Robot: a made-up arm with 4 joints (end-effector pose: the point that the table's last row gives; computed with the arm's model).
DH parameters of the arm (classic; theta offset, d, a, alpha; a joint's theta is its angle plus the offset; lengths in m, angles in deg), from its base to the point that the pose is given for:
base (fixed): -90 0.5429 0.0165 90
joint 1: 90 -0.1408 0.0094 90
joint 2: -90 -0.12 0.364 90
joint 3: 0 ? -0.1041 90
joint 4: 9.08 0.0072 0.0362 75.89
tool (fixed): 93.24 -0.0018 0 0
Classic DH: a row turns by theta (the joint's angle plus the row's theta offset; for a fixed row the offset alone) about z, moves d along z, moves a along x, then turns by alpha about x.
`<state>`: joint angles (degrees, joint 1 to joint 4).
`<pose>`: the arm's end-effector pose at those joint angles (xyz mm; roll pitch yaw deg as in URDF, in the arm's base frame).
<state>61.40 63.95 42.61 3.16</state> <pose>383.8 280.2 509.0 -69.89 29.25 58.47</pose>
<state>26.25 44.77 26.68 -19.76</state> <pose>429.1 191.9 611.2 -62.60 15.96 60.20</pose>
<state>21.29 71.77 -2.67 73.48</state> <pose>357.8 175.1 698.4 15.28 36.84 98.27</pose>
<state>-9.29 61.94 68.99 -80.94</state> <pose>363.1 144.2 846.3 -69.29 -54.85 1.58</pose>
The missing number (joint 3, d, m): 0.1058
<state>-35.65 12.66 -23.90 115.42</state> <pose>410.4 84.2 531.4 90.29 -31.67 132.37</pose>
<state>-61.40 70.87 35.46 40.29</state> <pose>366.5 -153.2 814.4 33.88 -73.66 33.68</pose>
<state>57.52 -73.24 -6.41 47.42</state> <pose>89.9 -203.7 284.9 140.08 38.90 103.51</pose>
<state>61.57 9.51 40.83 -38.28</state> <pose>465.5 41.5 378.8 -94.01 41.54 16.98</pose>
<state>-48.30 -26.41 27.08 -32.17</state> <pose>372.2 245.1 521.4 18.77 -19.90 70.10</pose>
